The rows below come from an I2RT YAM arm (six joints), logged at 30 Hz.
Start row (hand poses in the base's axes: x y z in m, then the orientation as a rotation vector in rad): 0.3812, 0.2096, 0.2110, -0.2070, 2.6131, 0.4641
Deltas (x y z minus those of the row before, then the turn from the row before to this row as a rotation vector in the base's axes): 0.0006, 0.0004, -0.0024, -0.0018, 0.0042, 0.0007; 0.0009, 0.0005, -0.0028, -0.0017, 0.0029, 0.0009; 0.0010, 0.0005, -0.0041, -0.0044, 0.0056, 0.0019; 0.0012, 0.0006, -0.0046, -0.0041, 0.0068, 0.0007; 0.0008, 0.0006, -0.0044, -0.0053, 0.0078, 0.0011; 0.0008, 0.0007, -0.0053, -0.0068, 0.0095, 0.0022; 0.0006, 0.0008, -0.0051, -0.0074, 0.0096, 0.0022
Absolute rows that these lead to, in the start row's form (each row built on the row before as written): 0.3818, 0.2100, 0.2086, -0.2078, 2.6177, 0.4629; 0.3827, 0.2105, 0.2058, -0.2090, 2.6210, 0.4616; 0.3837, 0.2110, 0.2017, -0.2119, 2.6277, 0.4577; 0.3849, 0.2116, 0.1971, -0.2130, 2.6355, 0.4541; 0.3857, 0.2122, 0.1927, -0.2148, 2.6446, 0.4492; 0.3865, 0.2129, 0.1874, -0.2182, 2.6558, 0.4431; 0.3871, 0.2137, 0.1823, -0.2218, 2.6672, 0.4362
